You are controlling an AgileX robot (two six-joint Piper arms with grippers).
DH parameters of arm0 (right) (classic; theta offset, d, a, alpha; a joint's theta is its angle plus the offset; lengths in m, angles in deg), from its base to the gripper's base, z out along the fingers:
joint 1: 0 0.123 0 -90
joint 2: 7.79 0 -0.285 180
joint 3: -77.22 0 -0.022 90
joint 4: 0 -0.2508 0 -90
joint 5: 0 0 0.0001 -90
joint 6: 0 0.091 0 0
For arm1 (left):
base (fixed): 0 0 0 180
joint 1: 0 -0.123 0 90
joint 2: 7.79 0 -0.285 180
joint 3: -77.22 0 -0.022 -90
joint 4: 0 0.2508 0 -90
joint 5: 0 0 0.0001 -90
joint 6: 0 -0.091 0 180
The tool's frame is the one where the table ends.
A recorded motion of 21 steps. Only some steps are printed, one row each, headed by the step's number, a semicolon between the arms.
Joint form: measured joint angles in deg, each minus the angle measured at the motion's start. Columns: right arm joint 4, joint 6, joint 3, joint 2, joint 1, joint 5; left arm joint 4, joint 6, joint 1, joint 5, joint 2, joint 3.
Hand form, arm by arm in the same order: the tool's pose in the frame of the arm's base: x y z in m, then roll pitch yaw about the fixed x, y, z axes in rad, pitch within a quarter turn. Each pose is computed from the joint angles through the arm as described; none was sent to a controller.
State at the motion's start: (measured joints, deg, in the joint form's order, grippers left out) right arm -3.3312 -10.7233 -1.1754 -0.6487 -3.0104 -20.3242; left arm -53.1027 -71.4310 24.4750 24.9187 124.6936 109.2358
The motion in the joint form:
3: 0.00 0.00 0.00 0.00 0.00 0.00; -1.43 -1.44 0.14 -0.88 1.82 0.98
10: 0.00 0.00 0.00 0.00 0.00 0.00; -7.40 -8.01 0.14 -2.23 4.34 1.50
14: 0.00 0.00 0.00 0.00 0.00 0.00; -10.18 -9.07 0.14 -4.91 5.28 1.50
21: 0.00 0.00 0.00 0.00 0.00 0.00; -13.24 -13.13 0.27 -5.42 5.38 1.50
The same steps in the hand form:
3: 0.0531 -0.0009 0.1750 -2.7217 1.2675 -2.7356; 0.4661 -0.2468 0.2619 2.7184 1.1034 1.8723
10: 0.0531 -0.0009 0.1750 -2.7217 1.2675 -2.7356; 0.4733 -0.2505 0.2455 2.6911 1.1139 1.8432
14: 0.0531 -0.0009 0.1750 -2.7217 1.2675 -2.7356; 0.4783 -0.2498 0.2395 2.7041 1.1374 1.8993
21: 0.0531 -0.0009 0.1750 -2.7217 1.2675 -2.7356; 0.4786 -0.2513 0.2403 2.6419 1.1440 1.8352

